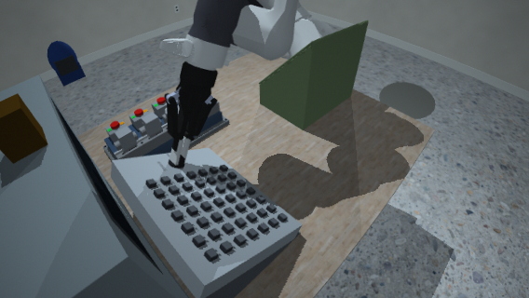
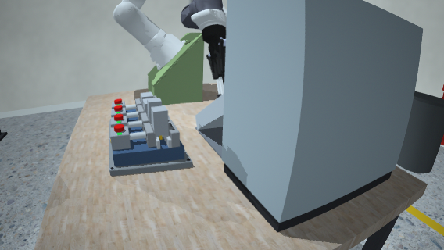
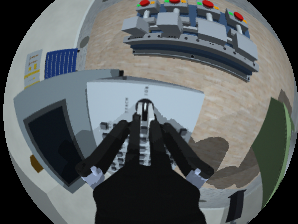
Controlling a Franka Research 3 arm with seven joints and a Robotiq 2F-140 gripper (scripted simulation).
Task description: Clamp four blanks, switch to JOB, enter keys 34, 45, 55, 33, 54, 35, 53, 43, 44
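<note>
My hand is 20 mm above the black selector knob, 10 mm to the left of it and 10 mm short of it. The rest, counted from my hand: grey keypad 110 mm to the left, 70 mm below, 40 mm ahead; then key 190 mm to the left, 30 mm below, 20 mm ahead.
</note>
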